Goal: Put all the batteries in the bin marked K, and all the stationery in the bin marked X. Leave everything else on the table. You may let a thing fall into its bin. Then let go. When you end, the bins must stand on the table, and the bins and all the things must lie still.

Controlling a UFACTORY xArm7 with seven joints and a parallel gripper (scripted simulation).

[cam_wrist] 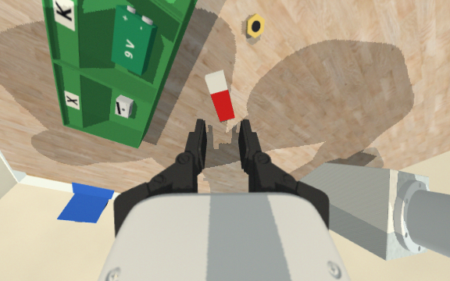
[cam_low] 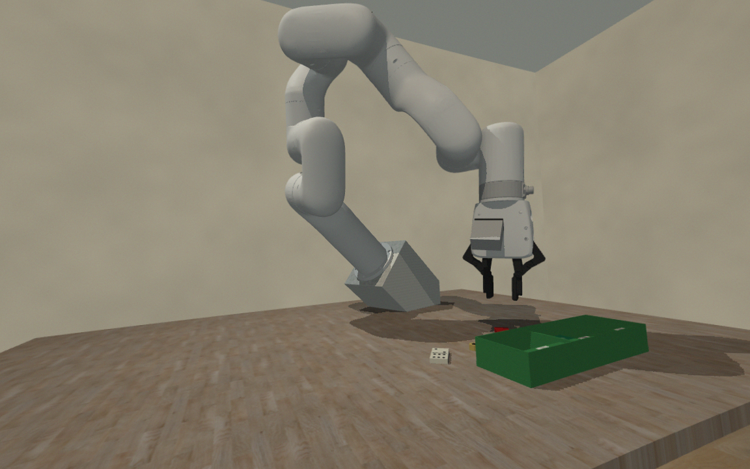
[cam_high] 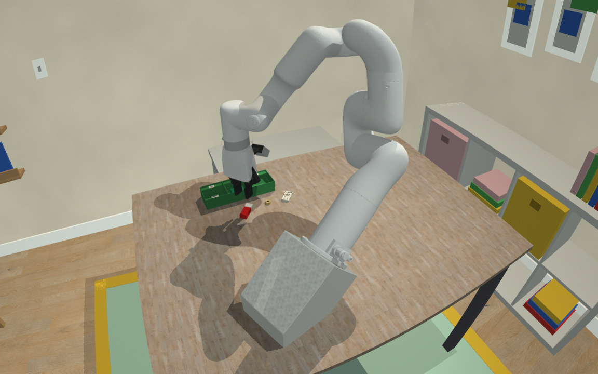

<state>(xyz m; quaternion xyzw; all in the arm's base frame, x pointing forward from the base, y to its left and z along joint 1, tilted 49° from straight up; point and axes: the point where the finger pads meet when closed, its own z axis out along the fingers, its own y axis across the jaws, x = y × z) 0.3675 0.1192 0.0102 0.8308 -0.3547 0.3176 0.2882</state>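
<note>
Right now the red-and-white eraser is 80 mm below my hand and 10 mm to the right of it. From my hand the other things lie so: green bin tray 110 mm ahead, 70 mm below, 10 mm to the right; then green 9 V battery 100 mm ahead, 70 mm below, 10 mm to the right; then yellow nut 90 mm below, 80 mm to the right, 20 mm ahead.
</note>
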